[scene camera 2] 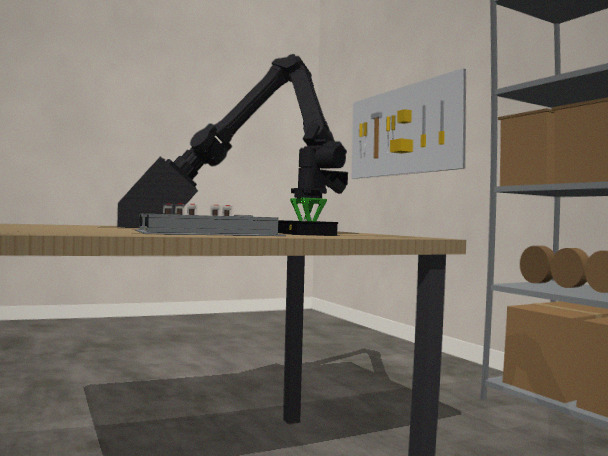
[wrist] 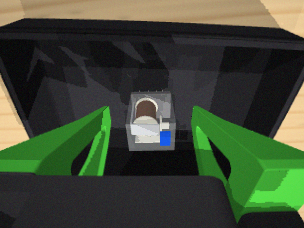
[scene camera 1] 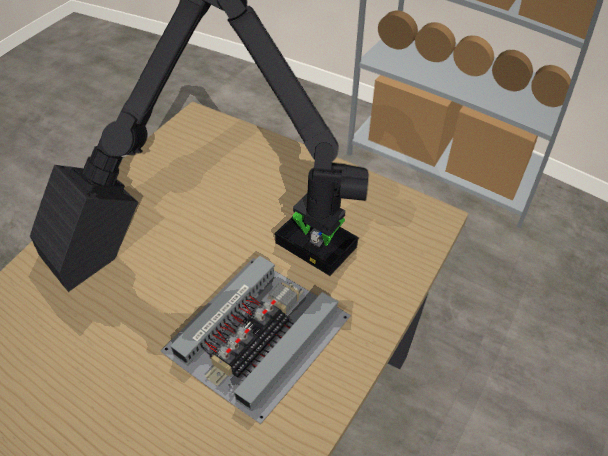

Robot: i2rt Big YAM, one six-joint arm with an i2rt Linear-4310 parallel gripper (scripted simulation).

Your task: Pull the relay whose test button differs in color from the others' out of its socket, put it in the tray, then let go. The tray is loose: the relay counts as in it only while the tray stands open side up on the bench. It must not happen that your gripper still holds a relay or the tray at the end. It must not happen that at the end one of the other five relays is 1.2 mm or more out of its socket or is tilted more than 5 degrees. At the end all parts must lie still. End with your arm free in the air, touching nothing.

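My gripper in sight, plus a tray and a relay. Scene camera 2: gripper there too. Wrist view: gripper likewise.
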